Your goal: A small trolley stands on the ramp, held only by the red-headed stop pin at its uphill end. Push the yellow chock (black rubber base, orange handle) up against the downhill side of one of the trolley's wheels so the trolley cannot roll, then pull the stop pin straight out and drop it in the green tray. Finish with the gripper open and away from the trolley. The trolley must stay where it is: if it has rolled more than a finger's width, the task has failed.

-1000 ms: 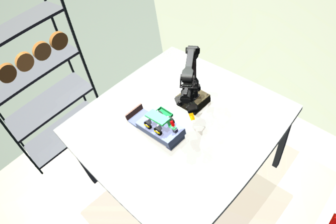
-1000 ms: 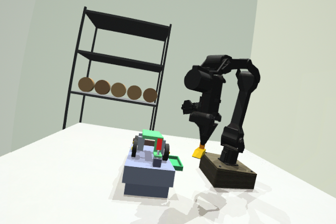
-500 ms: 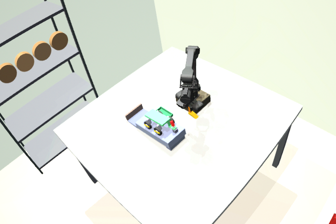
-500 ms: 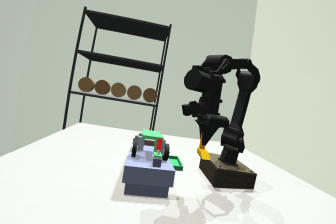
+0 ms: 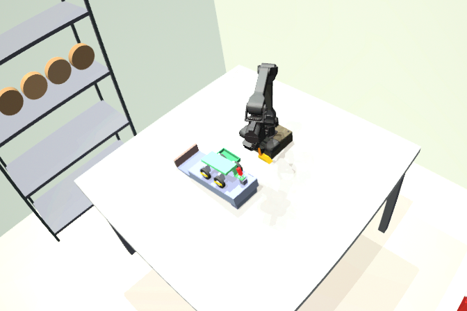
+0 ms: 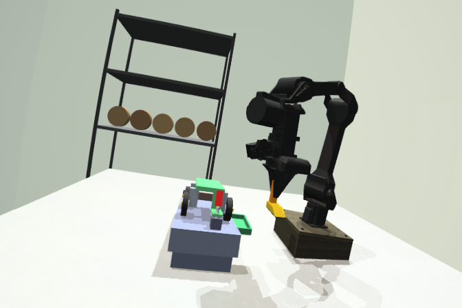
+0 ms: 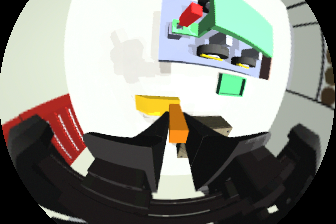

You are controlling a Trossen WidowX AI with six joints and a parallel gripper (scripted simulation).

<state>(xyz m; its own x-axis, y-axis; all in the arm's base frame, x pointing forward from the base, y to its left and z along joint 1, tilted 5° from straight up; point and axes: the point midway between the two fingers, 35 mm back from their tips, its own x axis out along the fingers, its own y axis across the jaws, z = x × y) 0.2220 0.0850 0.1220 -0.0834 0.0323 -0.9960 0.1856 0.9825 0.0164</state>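
Now: the red-headed stop pin 120 mm ahead of my gripper tip, 40 mm below it and 30 mm to the right of it. Round my gripper tip: trolley: 140 mm to the right, 120 mm ahead, 60 mm below; then lavender ramp: 150 mm to the right, 130 mm below, 120 mm ahead; then yellow chock: 20 mm to the left, 10 mm below, 10 mm ahead.
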